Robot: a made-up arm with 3 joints. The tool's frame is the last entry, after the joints.
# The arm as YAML. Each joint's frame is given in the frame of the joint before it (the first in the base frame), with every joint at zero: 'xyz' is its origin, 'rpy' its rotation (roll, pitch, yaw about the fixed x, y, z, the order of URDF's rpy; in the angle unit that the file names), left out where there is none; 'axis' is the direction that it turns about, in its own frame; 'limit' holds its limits. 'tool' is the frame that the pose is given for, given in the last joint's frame.
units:
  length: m
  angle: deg
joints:
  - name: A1
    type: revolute
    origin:
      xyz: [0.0, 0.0, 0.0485]
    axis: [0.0, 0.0, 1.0]
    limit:
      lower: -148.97
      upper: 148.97
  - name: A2
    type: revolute
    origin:
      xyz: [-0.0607, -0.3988, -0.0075]
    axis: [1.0, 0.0, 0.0]
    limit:
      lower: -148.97
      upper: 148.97
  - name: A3
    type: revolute
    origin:
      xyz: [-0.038, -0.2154, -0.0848]
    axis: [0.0, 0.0, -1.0]
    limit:
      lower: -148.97
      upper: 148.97
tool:
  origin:
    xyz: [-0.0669, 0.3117, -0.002]
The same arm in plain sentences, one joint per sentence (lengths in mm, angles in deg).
The arm has three revolute joints in a row. What follows holds with every joint at zero, and every direction is one of the base frame's.
Joint 1 is mounted 48.5 mm along +z from the base frame's origin and rotates about +z, from -148.97 to 148.97 deg.
Joint 2 is mounted 60.7 mm along -x and 398.8 mm along -y and 7.5 mm along -z from joint 1 and rotates about +x, from -148.97 to 148.97 deg.
Joint 3 is mounted 38 mm along -x and 215.4 mm along -y and 84.8 mm along -z from joint 2 and rotates about -z, from -148.97 to 148.97 deg.
The tool frame, which is the frame that the pose is given for, is mounted 66.9 mm along -x and 311.7 mm along +y and 2 mm along -z from joint 3; its axes are parallel to the base frame's.

